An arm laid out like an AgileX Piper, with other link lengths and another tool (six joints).
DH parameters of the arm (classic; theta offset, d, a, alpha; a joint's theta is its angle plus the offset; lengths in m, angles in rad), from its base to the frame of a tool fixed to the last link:
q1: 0 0.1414 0 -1.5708
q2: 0.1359 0 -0.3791 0
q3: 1.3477 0 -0.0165 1.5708
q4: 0 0.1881 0 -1.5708
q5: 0 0 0 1.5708
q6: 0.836 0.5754 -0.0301 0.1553
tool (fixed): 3.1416 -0.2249 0 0
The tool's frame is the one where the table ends.
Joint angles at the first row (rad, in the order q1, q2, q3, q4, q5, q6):
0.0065 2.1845 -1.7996 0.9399 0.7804 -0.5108
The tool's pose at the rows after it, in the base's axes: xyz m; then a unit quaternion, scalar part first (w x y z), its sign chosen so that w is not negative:
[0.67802, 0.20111, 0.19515, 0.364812, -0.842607, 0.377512, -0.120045]
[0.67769, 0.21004, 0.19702, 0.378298, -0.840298, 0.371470, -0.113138]
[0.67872, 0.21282, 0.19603, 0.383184, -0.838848, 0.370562, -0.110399]
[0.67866, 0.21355, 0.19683, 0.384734, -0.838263, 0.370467, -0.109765]
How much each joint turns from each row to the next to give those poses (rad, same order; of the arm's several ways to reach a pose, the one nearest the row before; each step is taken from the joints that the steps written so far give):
0.0000 0.0061 0.0000 0.0385 0.0000 -0.0253
0.0000 0.0104 0.0000 0.0468 0.0130 -0.0355
0.0000 0.0077 -0.0006 0.0190 0.0023 -0.0136
0.0000 0.0000 -0.0001 0.0041 0.0012 -0.0015

